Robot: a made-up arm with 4 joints. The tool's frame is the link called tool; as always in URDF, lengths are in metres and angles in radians. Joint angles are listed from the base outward. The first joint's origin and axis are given. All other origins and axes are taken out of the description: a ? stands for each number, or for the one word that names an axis. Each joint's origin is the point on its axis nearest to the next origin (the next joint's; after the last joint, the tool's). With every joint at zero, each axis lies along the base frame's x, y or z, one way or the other. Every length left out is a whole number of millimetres.
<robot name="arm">
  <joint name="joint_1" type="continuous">
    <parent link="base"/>
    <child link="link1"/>
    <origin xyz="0.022 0 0.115"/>
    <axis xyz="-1 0 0"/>
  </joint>
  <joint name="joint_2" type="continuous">
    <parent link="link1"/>
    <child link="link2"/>
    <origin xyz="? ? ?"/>
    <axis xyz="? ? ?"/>
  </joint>
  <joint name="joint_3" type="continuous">
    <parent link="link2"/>
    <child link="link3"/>
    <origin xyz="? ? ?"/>
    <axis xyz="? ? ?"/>
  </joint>
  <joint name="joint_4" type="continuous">
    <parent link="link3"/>
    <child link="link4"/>
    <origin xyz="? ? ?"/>
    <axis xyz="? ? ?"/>
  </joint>
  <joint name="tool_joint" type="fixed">
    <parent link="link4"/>
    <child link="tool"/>
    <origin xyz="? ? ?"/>
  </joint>
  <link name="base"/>
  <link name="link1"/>
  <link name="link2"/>
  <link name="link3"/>
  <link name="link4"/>
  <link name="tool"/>
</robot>
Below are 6 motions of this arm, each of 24 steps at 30 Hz.
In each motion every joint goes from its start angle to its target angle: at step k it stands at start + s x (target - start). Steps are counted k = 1, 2, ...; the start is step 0. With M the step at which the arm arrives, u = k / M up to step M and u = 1 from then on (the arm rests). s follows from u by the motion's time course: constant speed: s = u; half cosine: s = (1 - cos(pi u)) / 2; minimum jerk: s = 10 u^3 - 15 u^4 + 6 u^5.
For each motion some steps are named. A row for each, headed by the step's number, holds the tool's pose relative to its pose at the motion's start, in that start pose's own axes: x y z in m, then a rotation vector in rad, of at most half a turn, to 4 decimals.
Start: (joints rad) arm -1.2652 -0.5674 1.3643 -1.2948
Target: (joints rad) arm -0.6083 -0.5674 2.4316 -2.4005
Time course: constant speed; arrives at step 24
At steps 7, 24:
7: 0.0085 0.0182 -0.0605 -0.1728 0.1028 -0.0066
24: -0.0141 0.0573 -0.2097 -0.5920 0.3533 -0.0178

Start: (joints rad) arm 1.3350 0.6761 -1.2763 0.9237
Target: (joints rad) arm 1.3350 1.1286 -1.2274 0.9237
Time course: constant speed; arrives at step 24
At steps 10, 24:
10: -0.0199 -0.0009 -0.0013 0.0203 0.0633 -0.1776
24: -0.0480 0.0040 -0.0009 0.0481 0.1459 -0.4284

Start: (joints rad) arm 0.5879 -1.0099 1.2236 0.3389
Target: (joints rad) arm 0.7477 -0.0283 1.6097 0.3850
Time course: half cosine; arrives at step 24
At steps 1, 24:
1: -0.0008 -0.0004 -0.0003 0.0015 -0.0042 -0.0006
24: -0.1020 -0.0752 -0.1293 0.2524 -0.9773 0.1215

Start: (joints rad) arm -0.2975 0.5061 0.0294 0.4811
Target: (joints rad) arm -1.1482 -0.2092 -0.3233 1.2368
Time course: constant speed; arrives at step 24
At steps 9, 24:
9: 0.0939 0.0001 0.0303 0.4481 0.2451 0.1580
24: 0.1970 0.0032 0.0913 1.2450 0.5554 0.4397

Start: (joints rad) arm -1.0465 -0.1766 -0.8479 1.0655
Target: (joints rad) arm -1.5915 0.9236 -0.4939 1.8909
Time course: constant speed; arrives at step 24
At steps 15, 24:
15: -0.0590 0.0087 0.0120 1.0494 -0.3431 -0.6259
24: -0.0323 0.0105 0.0780 1.5784 -0.7023 -0.9949

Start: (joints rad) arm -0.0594 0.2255 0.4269 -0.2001
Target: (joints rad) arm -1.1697 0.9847 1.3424 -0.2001
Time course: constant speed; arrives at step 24
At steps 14, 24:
14: -0.1282 -0.0611 -0.0982 1.1105 0.0478 -0.5299
24: -0.1692 0.0096 -0.0604 1.7713 0.0796 -1.0410

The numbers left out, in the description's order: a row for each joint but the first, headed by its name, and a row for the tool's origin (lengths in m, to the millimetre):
joint_2: xyz 0 0.381 0.196, axis 0 0 -1
joint_3: xyz 0.004 -0.06 0, axis 1 0 0
joint_4: xyz 0 -0.04 0.175, axis 1 0 0
tool: xyz 0 -0.197 -0.041

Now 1 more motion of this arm.
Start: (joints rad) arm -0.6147 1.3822 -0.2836 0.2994
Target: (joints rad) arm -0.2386 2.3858 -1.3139 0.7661
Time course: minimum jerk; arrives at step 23
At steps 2, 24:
2: -0.0021 0.0010 -0.0002 -0.0036 -0.0022 -0.0057
24: -0.1727 0.2091 -0.1750 -0.3889 -0.1000 -1.0614

